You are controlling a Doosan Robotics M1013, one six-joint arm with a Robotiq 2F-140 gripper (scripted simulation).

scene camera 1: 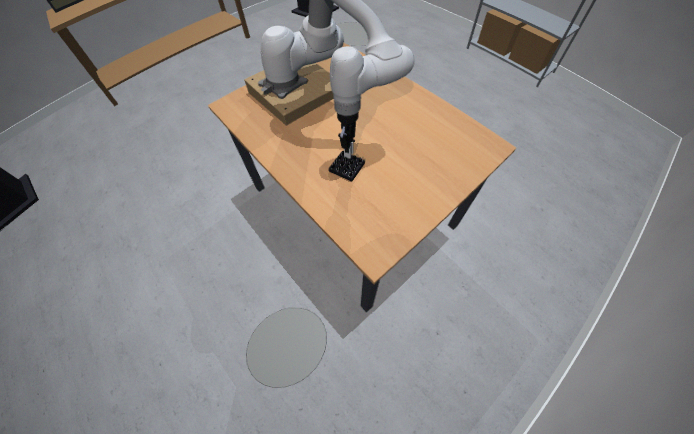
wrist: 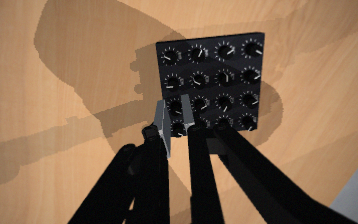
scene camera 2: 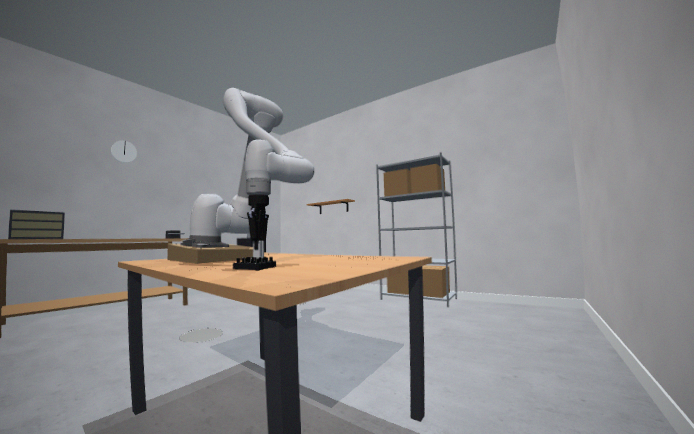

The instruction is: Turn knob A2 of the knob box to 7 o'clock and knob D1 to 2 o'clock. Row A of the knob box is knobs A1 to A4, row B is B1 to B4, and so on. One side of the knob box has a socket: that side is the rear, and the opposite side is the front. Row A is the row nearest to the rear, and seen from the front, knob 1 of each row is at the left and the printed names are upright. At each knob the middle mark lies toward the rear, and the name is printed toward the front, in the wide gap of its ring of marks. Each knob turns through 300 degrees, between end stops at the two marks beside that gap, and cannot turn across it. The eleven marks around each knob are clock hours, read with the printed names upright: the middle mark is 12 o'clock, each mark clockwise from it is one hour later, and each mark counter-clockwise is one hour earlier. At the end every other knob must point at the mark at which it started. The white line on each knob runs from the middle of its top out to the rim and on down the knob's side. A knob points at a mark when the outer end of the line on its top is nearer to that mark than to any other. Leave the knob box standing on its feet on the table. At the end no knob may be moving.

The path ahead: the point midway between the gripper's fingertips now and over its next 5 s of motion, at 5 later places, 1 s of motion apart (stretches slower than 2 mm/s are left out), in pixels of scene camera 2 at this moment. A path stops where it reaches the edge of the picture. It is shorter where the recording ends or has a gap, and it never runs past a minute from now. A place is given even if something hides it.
My gripper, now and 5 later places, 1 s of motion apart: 258, 258; 257, 248; 246, 245; 238, 244; 238, 251; 238, 256
